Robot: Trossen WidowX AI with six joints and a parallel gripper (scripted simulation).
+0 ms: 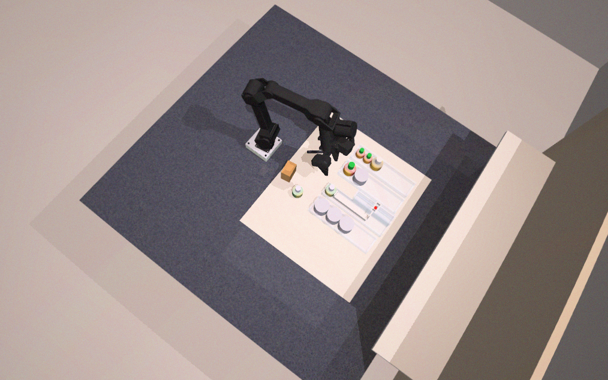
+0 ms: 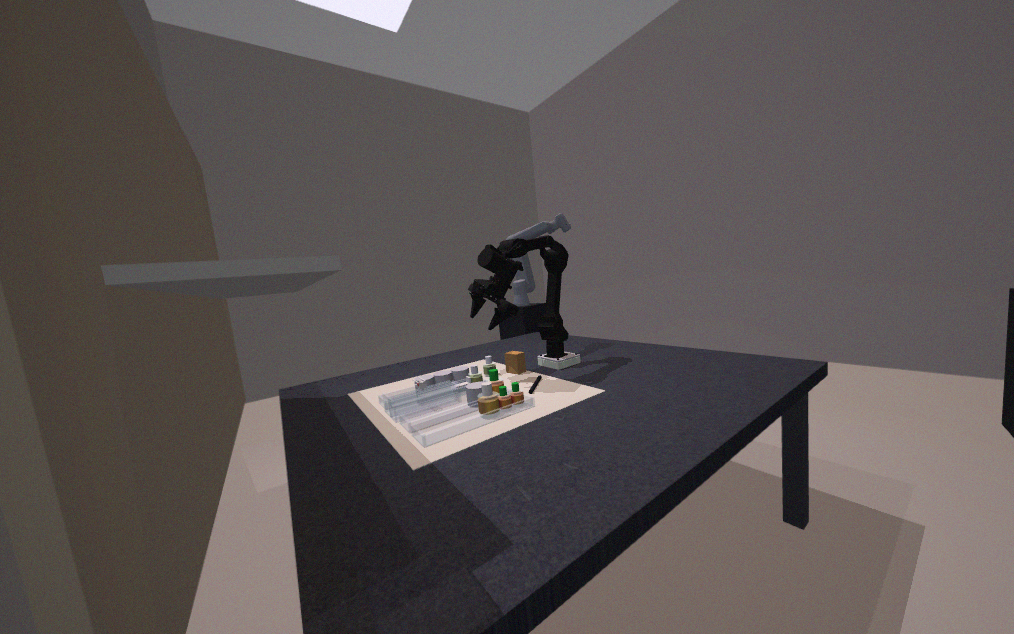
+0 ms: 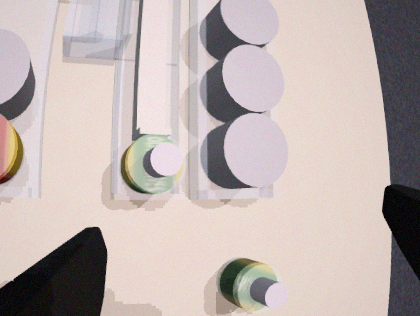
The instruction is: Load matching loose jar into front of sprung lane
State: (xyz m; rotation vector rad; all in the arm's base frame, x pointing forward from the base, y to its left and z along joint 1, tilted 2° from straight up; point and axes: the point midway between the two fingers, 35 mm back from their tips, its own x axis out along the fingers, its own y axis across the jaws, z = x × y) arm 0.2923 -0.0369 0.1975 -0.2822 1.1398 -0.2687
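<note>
My gripper tip is now 17 cm above the orange box, 16 cm past it and 2 cm to the left of it. Round my gripper tip: black rod (19 cm below, 14 cm to the left, 7 cm behind); then sprung lane (19 cm ahead, 18 cm below, 2 cm to the right); then red mark (22 cm ahead, 13 cm below, 2 cm to the right).
</note>
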